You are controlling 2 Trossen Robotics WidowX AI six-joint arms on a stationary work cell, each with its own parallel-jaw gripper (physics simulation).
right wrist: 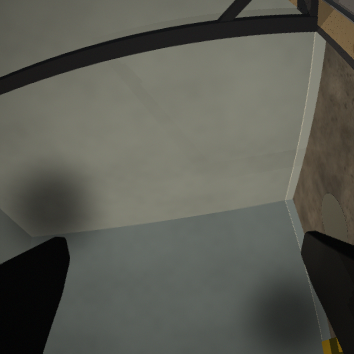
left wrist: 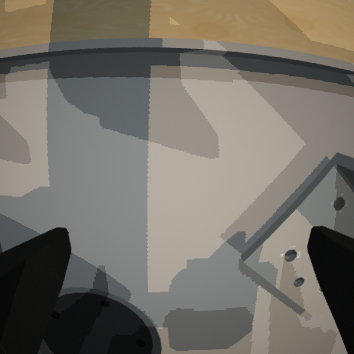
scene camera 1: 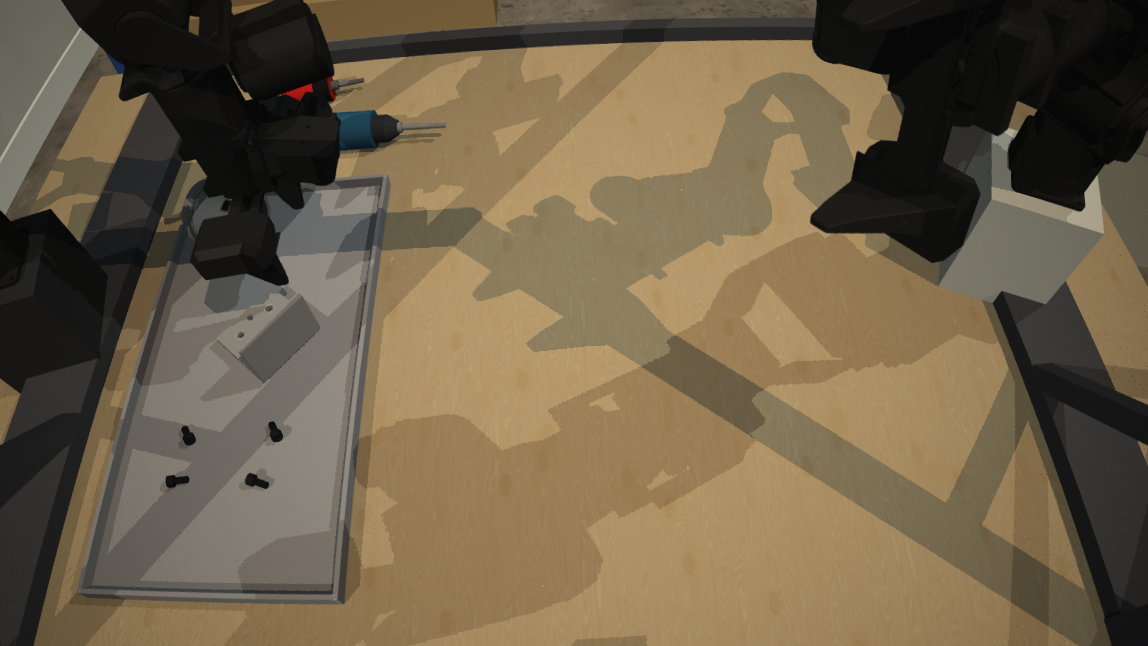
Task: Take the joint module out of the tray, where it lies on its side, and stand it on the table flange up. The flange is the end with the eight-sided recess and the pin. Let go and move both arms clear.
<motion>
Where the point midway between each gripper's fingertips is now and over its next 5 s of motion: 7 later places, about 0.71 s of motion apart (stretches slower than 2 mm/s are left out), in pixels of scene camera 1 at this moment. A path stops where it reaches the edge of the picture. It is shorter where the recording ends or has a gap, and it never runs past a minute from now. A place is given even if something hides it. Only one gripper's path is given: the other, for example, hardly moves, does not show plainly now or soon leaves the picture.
The left gripper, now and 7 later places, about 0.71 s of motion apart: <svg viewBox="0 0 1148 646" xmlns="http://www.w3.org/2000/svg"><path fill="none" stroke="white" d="M291 244L265 248L249 234L242 233L218 201L228 211L240 232L257 247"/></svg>
</motion>
